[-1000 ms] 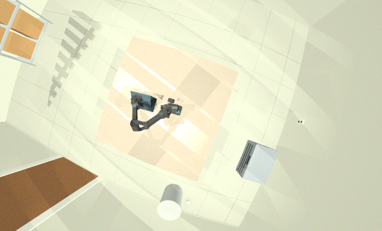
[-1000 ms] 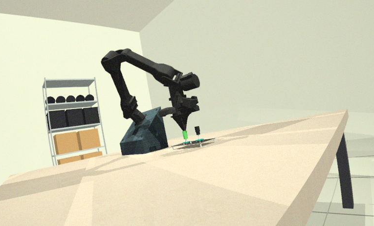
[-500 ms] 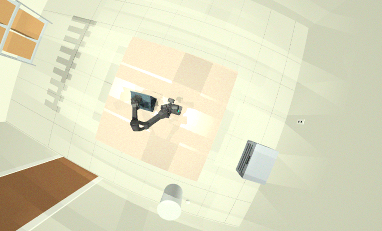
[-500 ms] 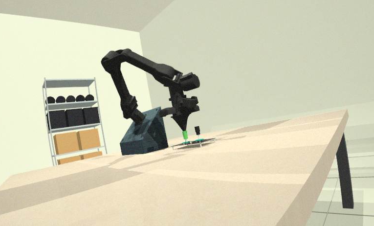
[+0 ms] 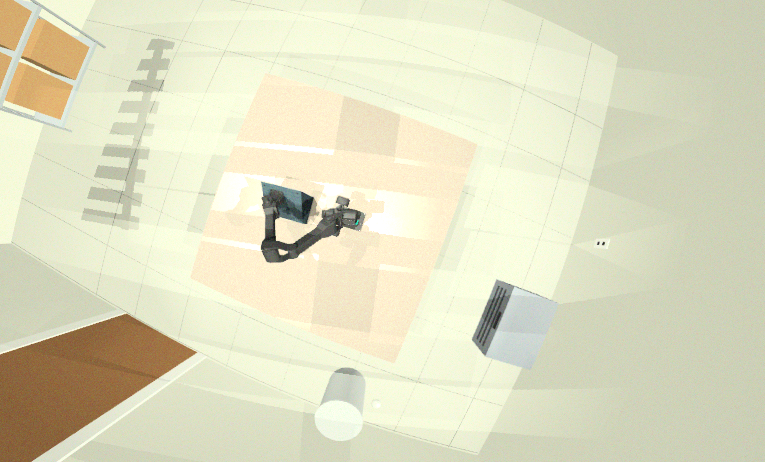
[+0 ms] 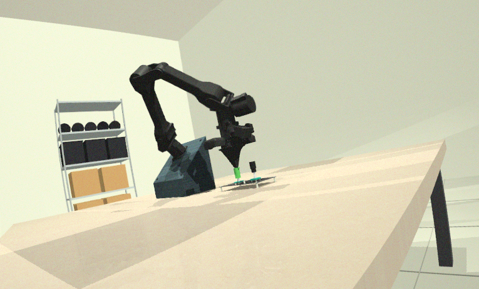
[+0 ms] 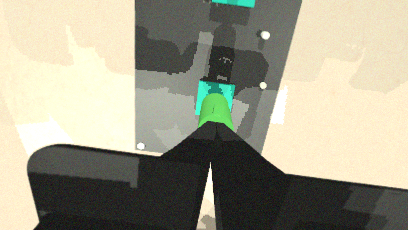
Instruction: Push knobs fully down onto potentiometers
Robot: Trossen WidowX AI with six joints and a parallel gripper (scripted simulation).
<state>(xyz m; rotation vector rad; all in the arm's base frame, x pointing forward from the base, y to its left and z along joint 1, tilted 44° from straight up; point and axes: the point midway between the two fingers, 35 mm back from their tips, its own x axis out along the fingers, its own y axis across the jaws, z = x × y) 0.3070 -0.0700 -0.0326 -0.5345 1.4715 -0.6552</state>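
Right now the green knob is 2 cm below my gripper tip. Also, from my gripper tip: teal potentiometer: 7 cm ahead, 1 cm to the right, 2 cm below.
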